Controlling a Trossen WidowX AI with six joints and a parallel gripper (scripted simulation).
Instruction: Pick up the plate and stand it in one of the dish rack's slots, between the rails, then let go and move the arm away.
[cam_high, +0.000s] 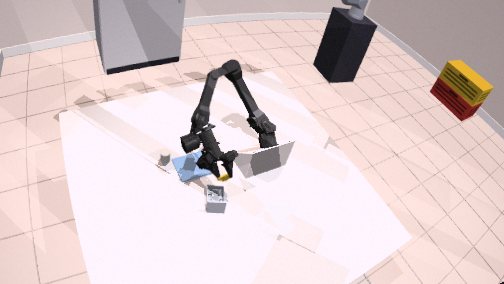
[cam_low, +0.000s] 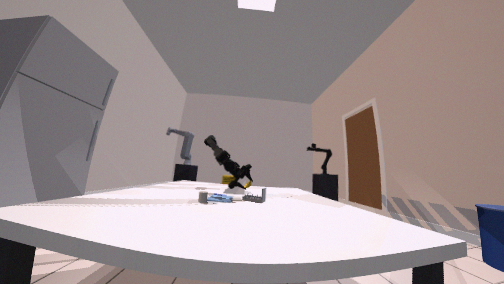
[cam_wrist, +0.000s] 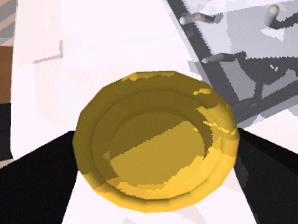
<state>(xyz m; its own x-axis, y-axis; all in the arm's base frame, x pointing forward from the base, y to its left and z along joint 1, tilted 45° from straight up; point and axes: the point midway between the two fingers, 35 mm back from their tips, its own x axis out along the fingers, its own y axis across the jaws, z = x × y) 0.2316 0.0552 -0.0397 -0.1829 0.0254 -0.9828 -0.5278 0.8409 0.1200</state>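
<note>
Now: gripper tip 6 cm above the grey dish rack, 5 cm short of it and 4 cm to the right of it. Round my gripper tip: light blue mat: 15 cm to the right, 9 cm ahead, 8 cm below; yellow plate: 1 cm to the right; blue utensil: 19 cm to the right, 8 cm below, 1 cm behind.
</note>
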